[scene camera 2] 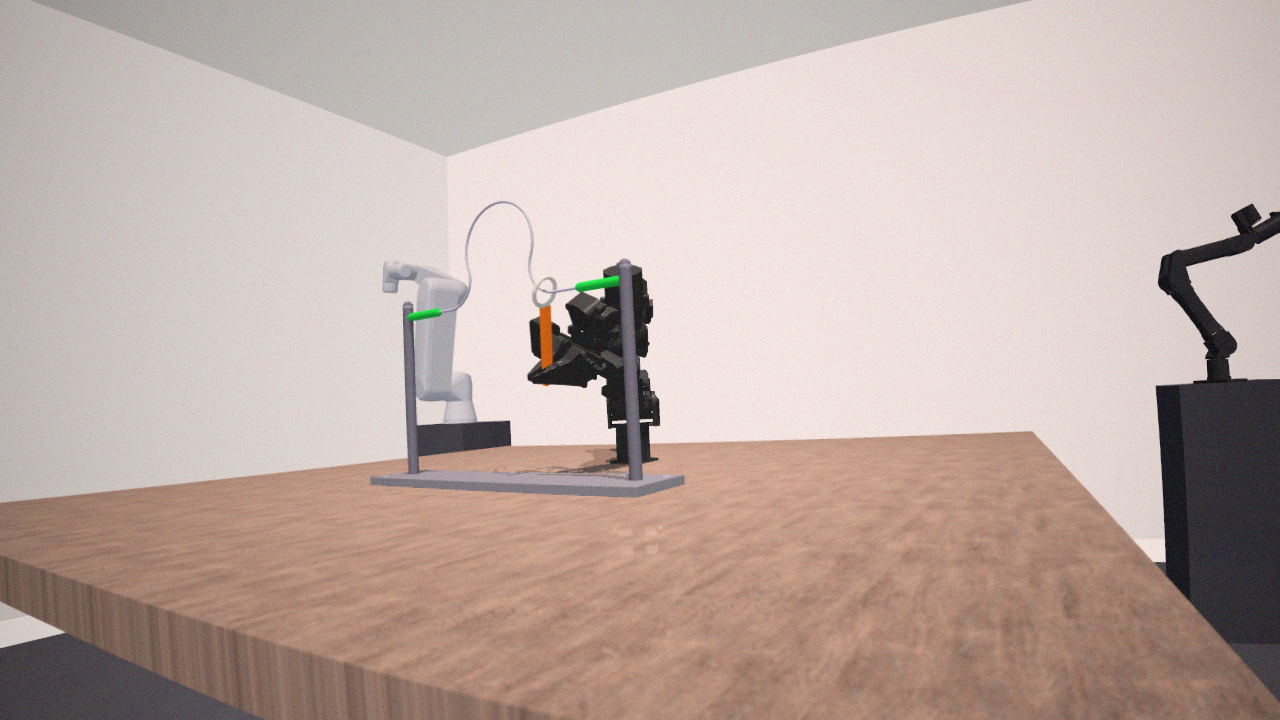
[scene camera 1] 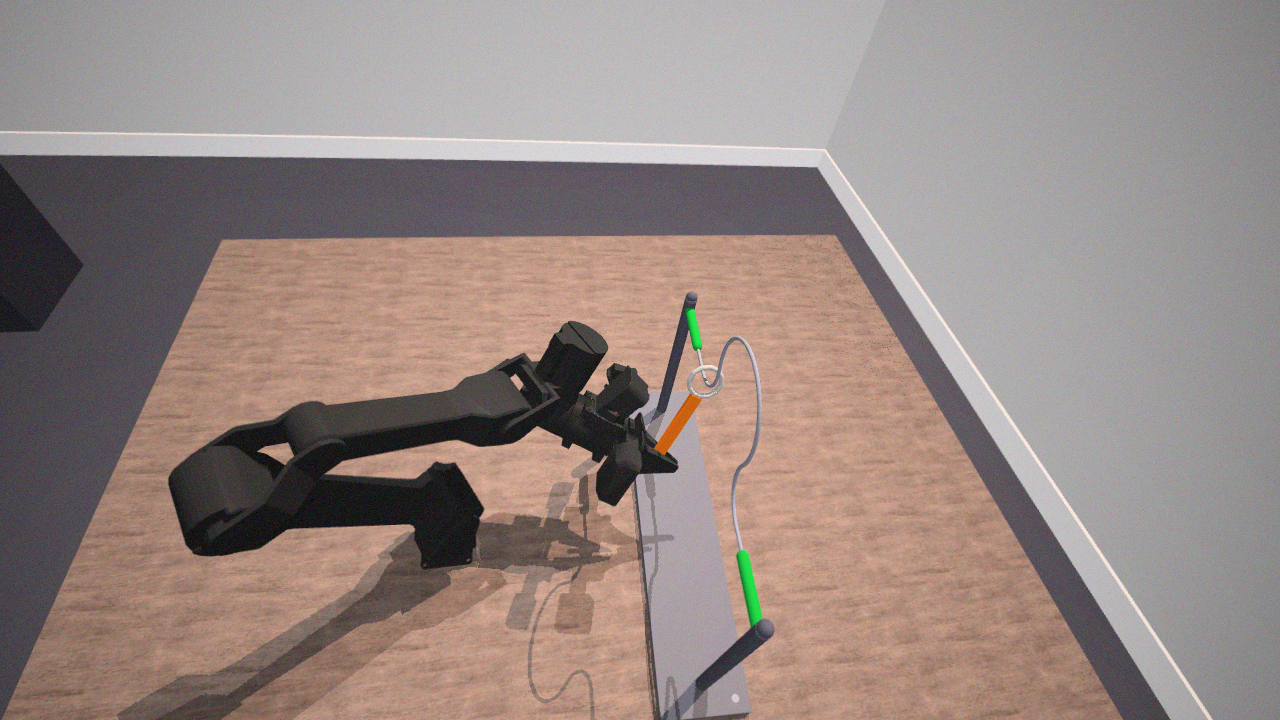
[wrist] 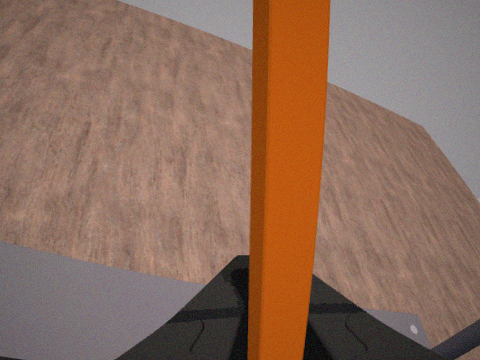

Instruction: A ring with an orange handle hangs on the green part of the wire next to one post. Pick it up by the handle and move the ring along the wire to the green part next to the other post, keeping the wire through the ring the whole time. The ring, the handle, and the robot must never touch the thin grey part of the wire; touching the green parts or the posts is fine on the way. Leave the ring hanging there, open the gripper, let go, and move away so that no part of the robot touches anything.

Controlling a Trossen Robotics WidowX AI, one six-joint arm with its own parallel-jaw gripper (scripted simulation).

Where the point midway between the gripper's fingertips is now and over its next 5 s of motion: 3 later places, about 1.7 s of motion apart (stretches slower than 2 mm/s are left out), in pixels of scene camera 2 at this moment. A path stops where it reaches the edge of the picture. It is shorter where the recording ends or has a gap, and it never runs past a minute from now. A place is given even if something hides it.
My gripper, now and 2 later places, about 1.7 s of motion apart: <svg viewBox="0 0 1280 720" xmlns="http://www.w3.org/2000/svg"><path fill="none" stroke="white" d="M530 379L589 386L615 387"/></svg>
